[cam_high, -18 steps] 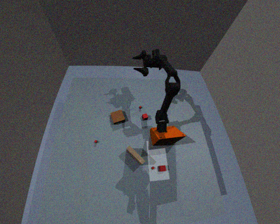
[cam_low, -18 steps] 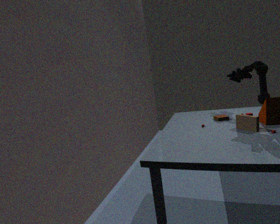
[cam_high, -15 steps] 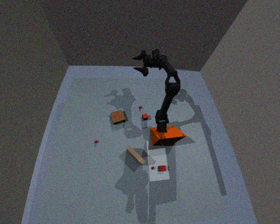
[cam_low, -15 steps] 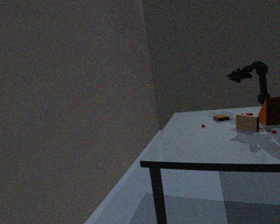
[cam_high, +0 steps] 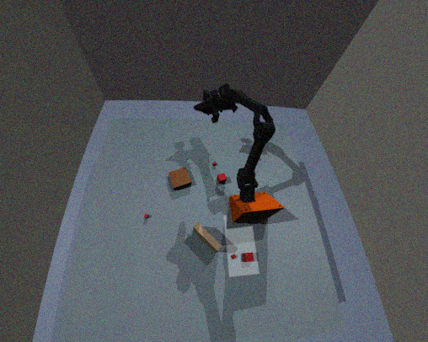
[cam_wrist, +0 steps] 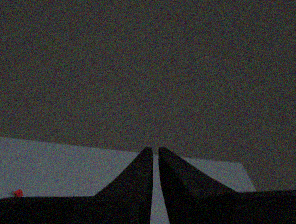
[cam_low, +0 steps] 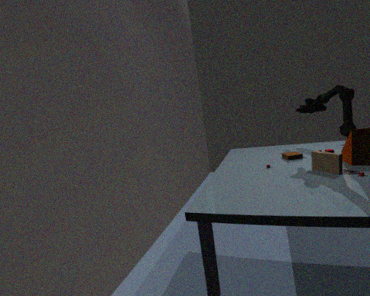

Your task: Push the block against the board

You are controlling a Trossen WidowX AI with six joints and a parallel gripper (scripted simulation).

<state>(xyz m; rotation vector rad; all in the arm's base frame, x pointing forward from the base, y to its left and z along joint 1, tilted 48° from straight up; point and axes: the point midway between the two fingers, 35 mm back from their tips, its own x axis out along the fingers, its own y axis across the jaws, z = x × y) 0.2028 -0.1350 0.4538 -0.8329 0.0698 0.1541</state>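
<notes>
The tan board lies 57 cm to the left of my gripper tip, 27 cm below it and 1 cm behind it. The rest, counted from my gripper tip: brown square block 30 cm below, 23 cm to the left, 9 cm ahead.
</notes>
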